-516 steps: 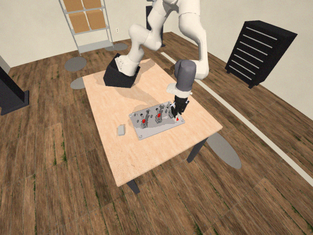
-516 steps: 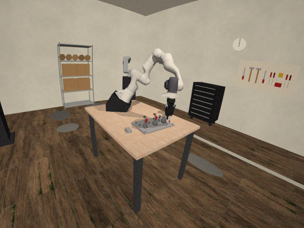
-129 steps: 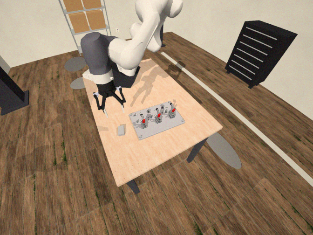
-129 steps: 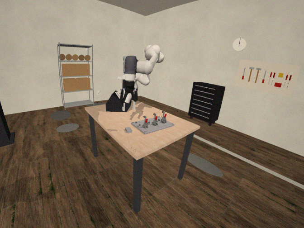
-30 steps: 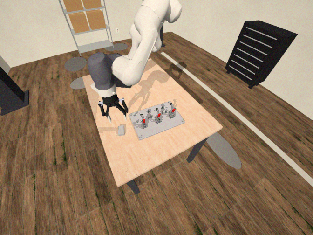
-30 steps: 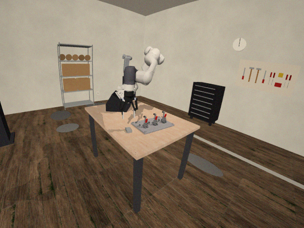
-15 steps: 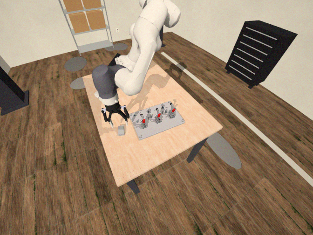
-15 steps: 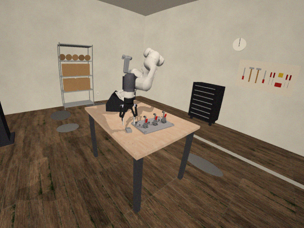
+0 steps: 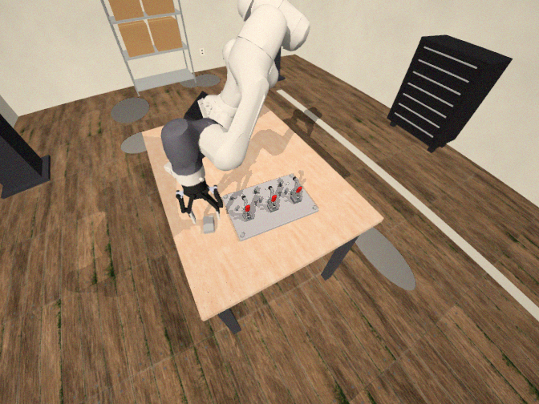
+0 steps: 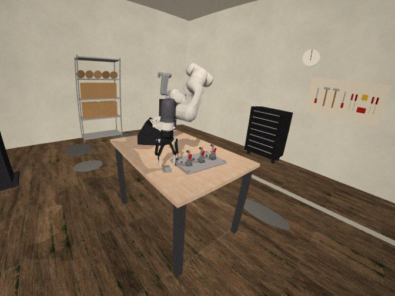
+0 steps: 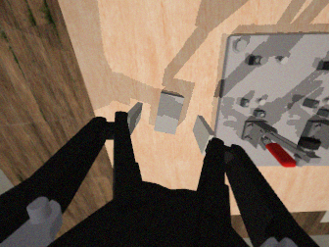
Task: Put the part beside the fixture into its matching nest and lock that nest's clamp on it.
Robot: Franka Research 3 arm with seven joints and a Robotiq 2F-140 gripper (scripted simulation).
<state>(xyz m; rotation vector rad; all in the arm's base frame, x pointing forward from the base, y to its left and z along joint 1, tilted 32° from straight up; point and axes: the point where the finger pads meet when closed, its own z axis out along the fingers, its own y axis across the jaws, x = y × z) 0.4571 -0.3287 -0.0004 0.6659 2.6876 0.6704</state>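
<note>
Right now the grey block is 60 mm below my hand. Round my hand: plate: 260 mm to the left, 60 mm below, 50 mm ahead.
</note>
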